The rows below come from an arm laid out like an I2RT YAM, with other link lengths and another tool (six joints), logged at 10 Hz.
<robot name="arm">
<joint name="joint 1" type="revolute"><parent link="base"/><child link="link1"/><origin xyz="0 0 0.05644" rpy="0 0 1.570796"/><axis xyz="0 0 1"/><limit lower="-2.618" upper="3.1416"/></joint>
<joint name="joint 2" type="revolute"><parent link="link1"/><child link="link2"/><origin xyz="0.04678 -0.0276 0.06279" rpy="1.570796 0 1.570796"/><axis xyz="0 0 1"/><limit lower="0" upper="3.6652"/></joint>
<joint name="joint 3" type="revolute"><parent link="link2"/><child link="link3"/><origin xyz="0.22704 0 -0.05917" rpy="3.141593 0 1.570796"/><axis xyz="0 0 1"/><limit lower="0" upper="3.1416"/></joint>
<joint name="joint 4" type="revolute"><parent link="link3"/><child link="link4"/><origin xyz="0.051 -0.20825 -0.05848" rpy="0 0 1.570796"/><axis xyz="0 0 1"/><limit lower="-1.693" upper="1.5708"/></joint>
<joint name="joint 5" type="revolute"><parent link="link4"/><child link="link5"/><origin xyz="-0.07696 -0.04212 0.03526" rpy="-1.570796 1.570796 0"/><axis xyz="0 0 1"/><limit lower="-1.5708" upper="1.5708"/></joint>
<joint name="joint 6" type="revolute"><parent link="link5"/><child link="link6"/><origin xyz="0 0.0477 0.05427" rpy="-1.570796 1.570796 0"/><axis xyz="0 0 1"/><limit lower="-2.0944" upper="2.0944"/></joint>
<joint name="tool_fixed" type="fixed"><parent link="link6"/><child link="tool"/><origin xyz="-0.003 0.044 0.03" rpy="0.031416 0 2.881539"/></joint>
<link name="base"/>
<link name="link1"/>
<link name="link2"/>
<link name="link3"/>
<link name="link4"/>
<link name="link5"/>
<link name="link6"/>
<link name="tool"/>
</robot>
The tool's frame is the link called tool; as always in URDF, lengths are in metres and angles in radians.
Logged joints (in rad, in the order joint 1, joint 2, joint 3, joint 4, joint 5, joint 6), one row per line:
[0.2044 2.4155 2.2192 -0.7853 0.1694 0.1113]
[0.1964 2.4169 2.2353 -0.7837 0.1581 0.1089]
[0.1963 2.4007 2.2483 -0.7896 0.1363 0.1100]
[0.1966 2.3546 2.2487 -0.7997 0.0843 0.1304]
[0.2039 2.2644 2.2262 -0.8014 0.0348 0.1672]
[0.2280 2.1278 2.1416 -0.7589 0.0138 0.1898]
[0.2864 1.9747 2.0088 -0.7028 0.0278 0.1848]
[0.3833 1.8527 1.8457 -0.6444 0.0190 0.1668]
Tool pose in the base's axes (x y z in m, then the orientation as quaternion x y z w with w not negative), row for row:
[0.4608 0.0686 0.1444 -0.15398 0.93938 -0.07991 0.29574]
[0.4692 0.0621 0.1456 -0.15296 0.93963 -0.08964 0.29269]
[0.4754 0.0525 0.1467 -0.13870 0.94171 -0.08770 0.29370]
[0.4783 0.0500 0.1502 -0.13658 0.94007 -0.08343 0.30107]
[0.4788 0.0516 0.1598 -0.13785 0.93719 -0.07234 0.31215]
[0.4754 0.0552 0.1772 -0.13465 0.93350 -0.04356 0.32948]
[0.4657 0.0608 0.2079 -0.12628 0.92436 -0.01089 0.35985]
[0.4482 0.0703 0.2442 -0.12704 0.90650 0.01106 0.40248]
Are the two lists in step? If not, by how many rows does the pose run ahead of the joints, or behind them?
The pose runs 2 rows behind the joints: the pose in row i belongs to the joints in row i - 2.
